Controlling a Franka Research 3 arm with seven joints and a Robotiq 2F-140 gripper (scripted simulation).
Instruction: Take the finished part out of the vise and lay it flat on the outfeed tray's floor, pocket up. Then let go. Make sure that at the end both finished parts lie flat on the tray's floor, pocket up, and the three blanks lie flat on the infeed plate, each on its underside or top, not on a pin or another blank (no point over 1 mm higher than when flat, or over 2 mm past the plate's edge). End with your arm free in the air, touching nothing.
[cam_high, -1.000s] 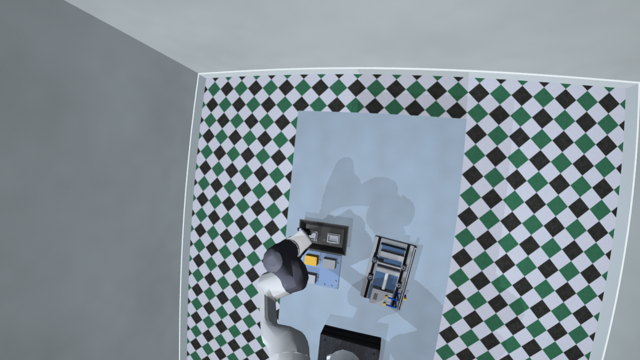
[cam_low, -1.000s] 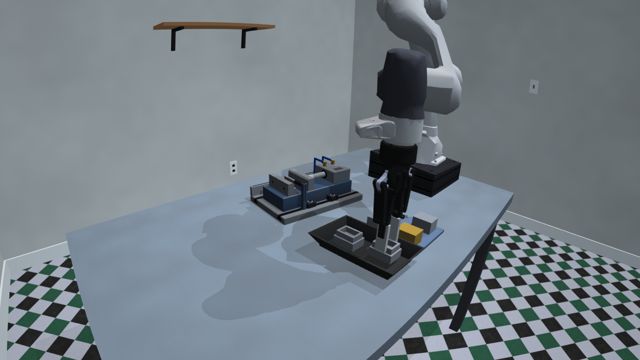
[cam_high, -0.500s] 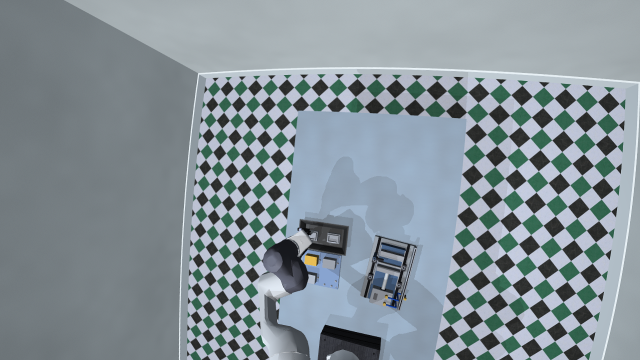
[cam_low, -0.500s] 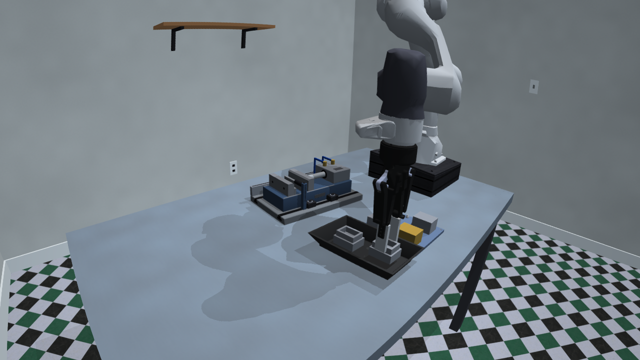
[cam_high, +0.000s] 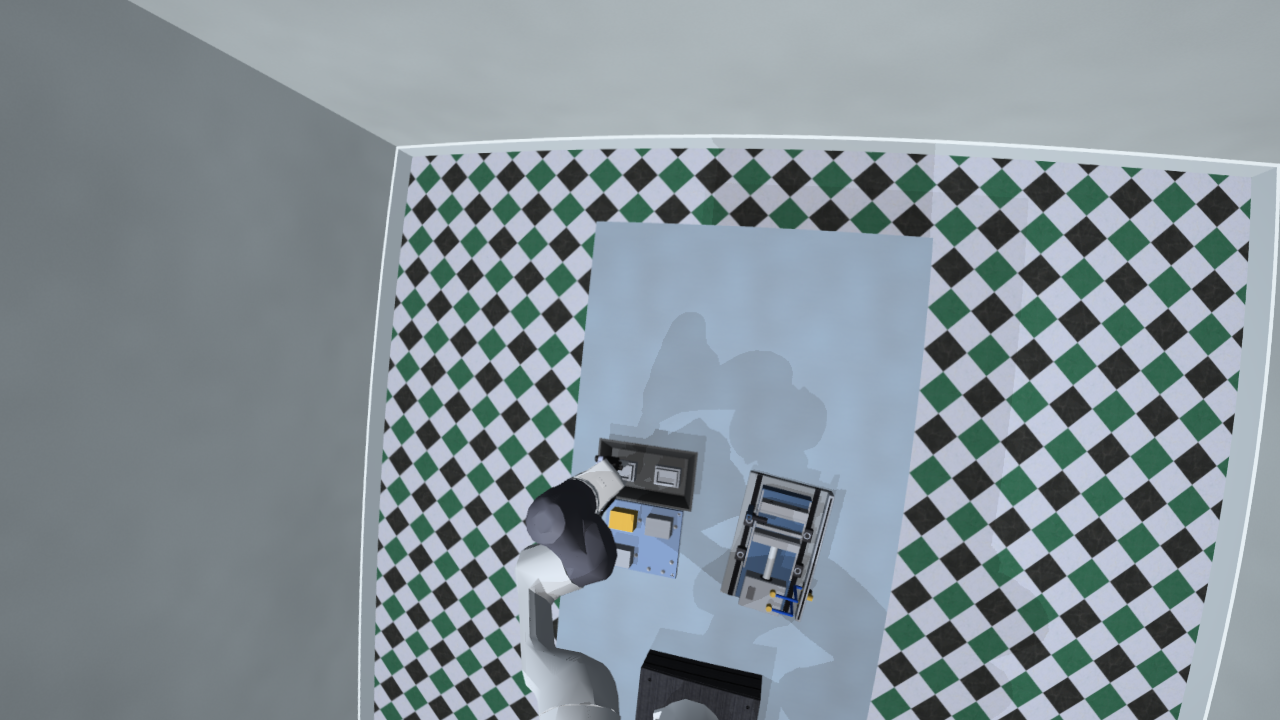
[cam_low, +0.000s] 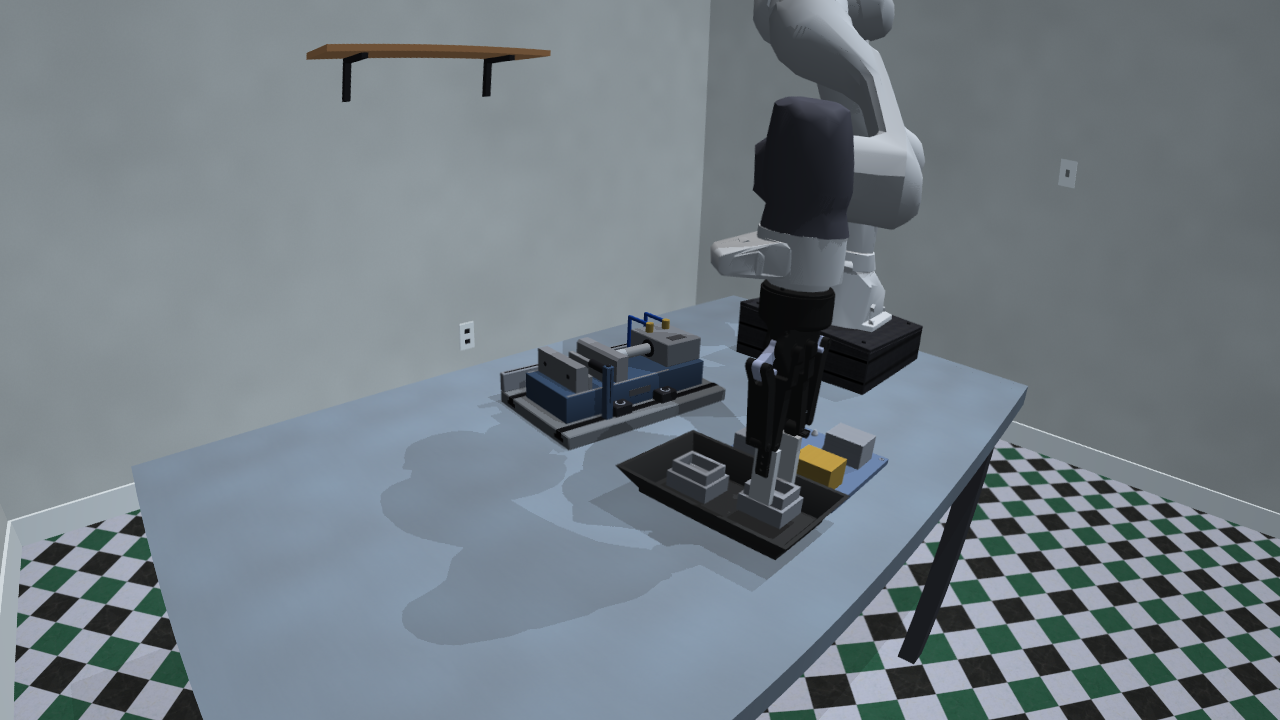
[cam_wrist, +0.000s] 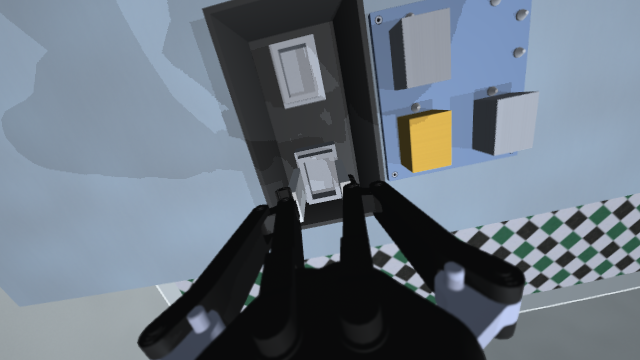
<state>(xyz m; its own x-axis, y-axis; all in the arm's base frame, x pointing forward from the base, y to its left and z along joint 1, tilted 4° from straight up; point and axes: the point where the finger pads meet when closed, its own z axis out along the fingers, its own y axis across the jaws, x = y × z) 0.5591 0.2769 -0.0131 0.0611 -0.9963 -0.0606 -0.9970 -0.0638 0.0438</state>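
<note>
My gripper is now 120 mm past the yellow block, 20 mm to the left of it and 60 mm above it. From my hand the other things lie so: blue fixture plate 170 mm behind, 60 mm to the right, 80 mm below.
</note>
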